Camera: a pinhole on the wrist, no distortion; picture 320 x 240 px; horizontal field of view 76.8 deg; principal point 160.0 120.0 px. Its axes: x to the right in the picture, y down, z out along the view. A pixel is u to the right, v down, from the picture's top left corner.
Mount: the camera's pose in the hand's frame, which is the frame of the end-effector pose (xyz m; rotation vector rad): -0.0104 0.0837 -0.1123 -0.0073 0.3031 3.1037
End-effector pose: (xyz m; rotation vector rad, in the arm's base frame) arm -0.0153 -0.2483 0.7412 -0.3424 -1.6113 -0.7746
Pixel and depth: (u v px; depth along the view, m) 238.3 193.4 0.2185
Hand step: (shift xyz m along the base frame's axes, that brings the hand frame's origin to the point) -0.0378 0.1326 -0.0815
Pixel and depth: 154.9 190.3 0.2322
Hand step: -0.0675 0.1229 0.0047
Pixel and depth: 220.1 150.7 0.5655
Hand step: -0.2404 0.4180 -0.1517
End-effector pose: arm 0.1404 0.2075 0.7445 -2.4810 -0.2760 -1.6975
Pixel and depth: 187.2 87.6 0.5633
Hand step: 0.4158 -0.1974 -0.2323
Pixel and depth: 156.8 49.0 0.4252
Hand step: 0.3189 -0.2490 -0.1006
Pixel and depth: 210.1 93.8 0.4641
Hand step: 0.3079 -0.1725 -0.2361
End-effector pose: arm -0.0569 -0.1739 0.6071 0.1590 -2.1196 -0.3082
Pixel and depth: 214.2 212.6 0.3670
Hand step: -0.1749 0.0625 -0.2382
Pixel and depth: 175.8 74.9 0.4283
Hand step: -0.2191 0.3060 -0.1098
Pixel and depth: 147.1 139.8 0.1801
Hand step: -0.0567 0.1075 -0.0063
